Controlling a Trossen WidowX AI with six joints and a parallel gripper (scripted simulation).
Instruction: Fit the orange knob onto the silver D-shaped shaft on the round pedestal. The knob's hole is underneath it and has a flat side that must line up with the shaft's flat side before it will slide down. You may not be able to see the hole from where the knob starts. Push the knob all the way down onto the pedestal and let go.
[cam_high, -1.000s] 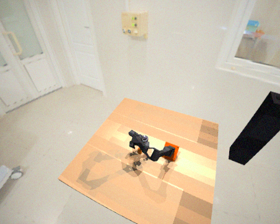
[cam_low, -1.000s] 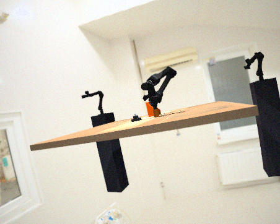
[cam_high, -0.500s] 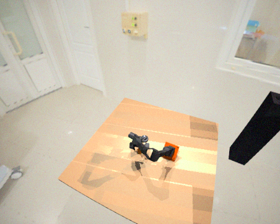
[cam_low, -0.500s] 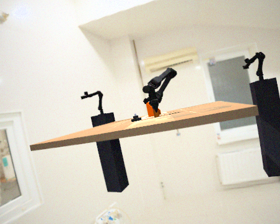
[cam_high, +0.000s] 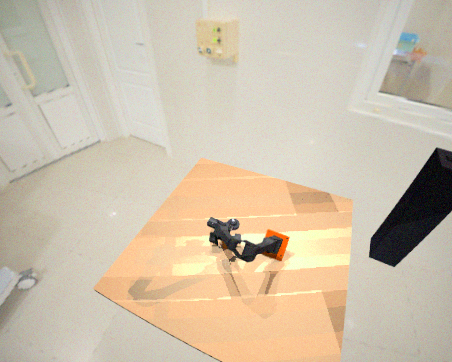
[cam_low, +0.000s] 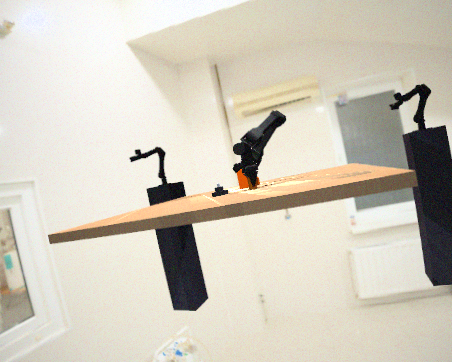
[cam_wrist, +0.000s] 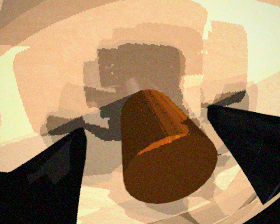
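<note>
Now: the dark round pedestal 170 mm to the right of my gripper tip, 30 mm ahead of it and 20 mm above it. Round my gripper tip: orange knob 30 mm above.
</note>
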